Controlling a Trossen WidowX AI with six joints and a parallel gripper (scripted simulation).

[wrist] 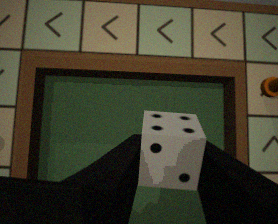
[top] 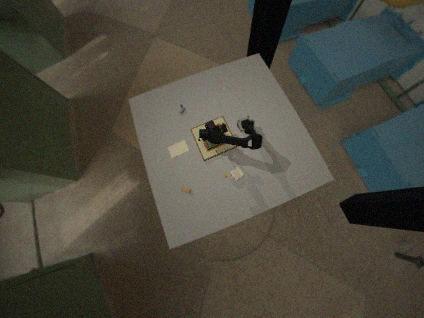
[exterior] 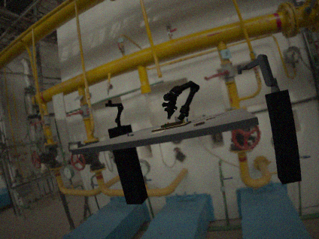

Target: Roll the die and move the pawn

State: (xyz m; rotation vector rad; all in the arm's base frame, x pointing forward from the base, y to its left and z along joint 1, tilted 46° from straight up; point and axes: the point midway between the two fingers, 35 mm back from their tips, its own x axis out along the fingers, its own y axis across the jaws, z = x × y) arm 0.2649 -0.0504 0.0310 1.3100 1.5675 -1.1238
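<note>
The orange pawn is 10 cm behind my gripper tip, 5 cm to the right of it and 5 cm below it. Round my gripper tip: blue pawn 14 cm to the left, 10 cm behind, 5 cm below; green tray 8 cm below, 2 cm to the left, 1 cm ahead; white die right at my gripper tip.
</note>
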